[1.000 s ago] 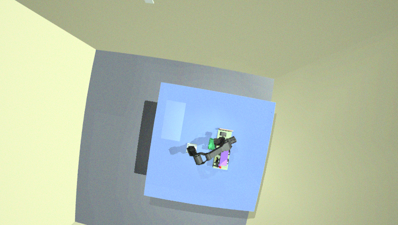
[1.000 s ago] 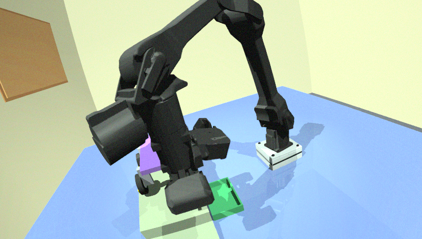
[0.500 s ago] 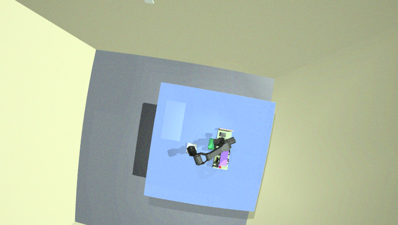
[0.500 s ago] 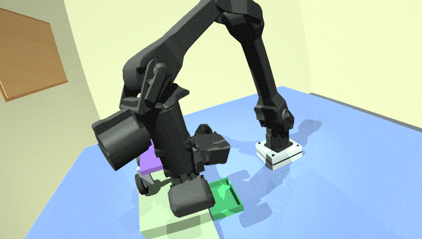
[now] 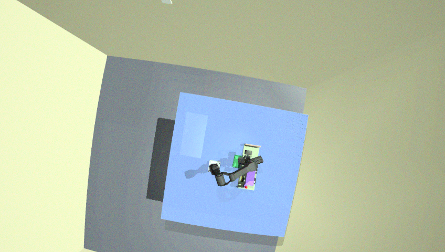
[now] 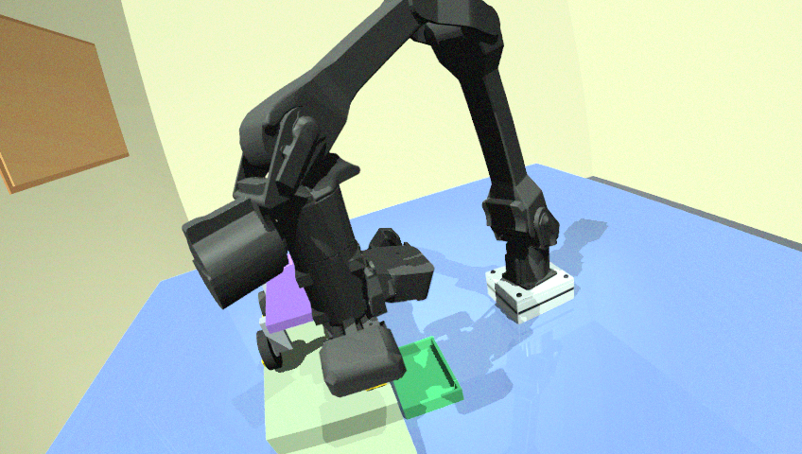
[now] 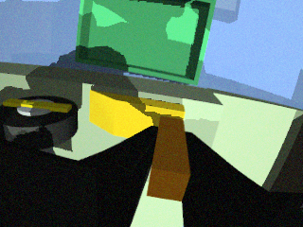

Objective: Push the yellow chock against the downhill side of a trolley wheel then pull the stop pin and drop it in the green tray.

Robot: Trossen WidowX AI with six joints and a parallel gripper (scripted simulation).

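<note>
Right now the red-headed stop pin is 24 cm to the right of my gripper tip, 4 cm above it and 1 cm behind it. Round my gripper tip: green tray 9 cm below, 6 cm behind, 3 cm to the right; then yellow chock 2 cm to the right, 1 cm below; then pale green ramp 13 cm to the right, 4 cm below, 4 cm ahead.
</note>
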